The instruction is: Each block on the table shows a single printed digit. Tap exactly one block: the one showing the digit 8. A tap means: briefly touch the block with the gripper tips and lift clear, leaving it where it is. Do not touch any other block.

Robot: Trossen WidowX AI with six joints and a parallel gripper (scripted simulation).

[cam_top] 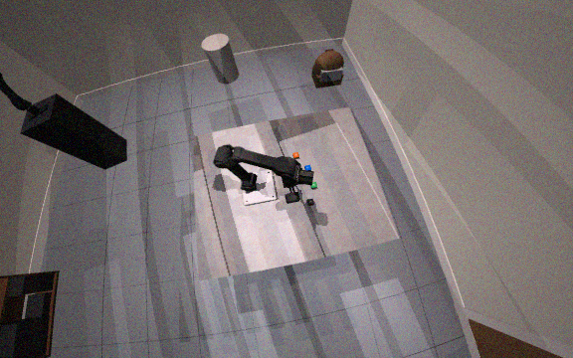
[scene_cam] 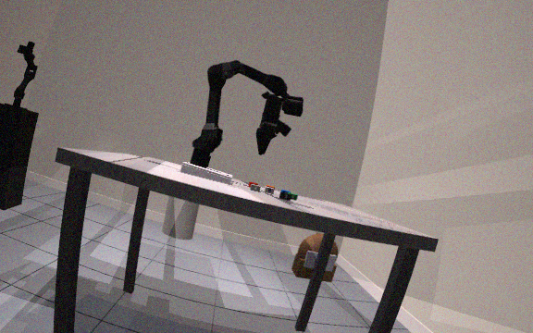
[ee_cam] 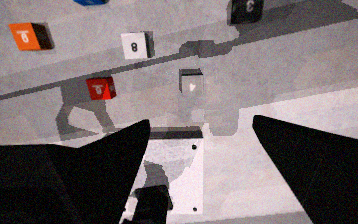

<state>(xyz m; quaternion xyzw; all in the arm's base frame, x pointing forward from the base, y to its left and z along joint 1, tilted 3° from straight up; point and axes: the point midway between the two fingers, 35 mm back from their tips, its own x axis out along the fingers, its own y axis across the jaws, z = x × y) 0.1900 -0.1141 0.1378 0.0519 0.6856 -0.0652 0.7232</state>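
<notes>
Right now the white block is 120 mm below my gripper tip, 80 mm ahead of it and 60 mm to the left of it. The rest, counted from my gripper tip: red block 140 mm to the left, 120 mm below, 30 mm ahead; grey block 120 mm below, 10 mm ahead; black block 120 mm below, 90 mm to the right, 90 mm ahead.
</notes>
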